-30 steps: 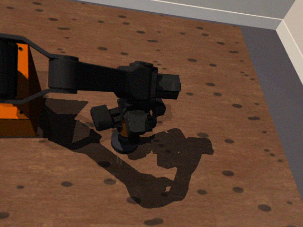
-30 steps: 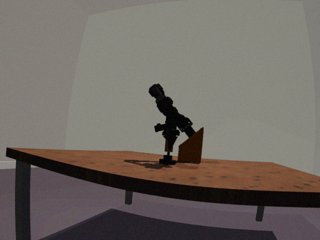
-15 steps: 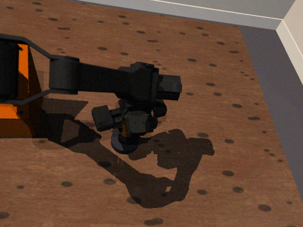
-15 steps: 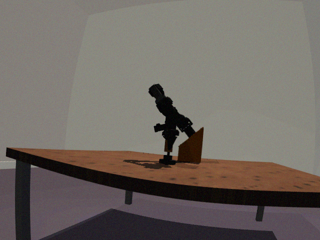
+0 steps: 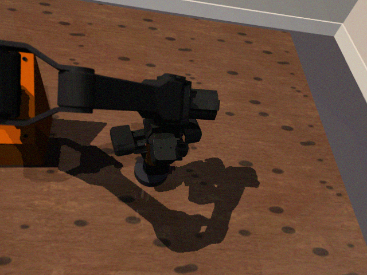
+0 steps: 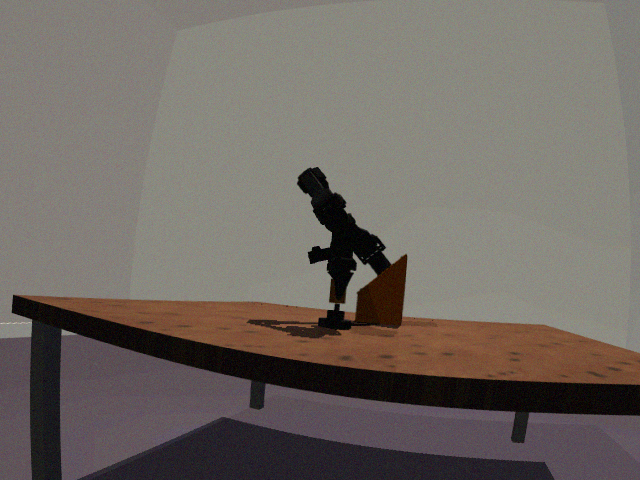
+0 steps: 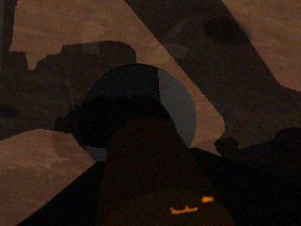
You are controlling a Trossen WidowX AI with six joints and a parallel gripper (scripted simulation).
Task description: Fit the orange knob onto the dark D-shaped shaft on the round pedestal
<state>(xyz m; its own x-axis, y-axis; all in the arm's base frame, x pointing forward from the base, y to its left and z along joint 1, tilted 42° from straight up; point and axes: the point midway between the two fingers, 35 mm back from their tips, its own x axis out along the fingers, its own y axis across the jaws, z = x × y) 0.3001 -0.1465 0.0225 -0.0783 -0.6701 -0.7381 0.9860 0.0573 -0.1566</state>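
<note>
Right now the knob is 20 mm above my gripper tip. The rest, counted from my gripper tip: dark pedestal 40 mm below.
</note>
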